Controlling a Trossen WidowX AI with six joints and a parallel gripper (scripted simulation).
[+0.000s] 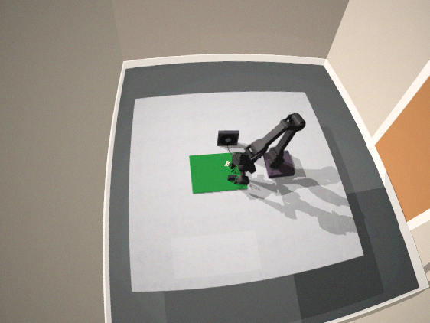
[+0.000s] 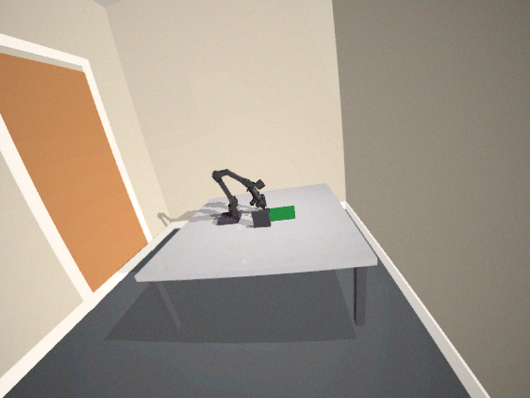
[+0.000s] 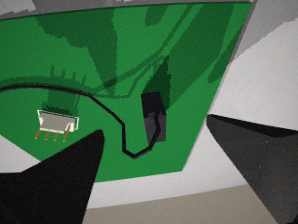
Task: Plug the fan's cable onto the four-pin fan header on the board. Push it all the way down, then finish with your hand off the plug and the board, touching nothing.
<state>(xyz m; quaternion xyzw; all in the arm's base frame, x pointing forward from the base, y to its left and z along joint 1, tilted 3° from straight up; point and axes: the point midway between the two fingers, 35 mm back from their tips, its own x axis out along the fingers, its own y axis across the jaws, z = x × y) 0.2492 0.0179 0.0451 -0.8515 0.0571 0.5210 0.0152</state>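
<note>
My gripper tip is 20 mm above the dark fan plug and 10 mm short of it. The rest, counted from my gripper tip: green board: 70 mm ahead, 60 mm to the right, 50 mm below; square fan: 230 mm to the right, 40 mm behind, 20 mm above; fan header: 100 mm to the right, 40 mm below.
</note>
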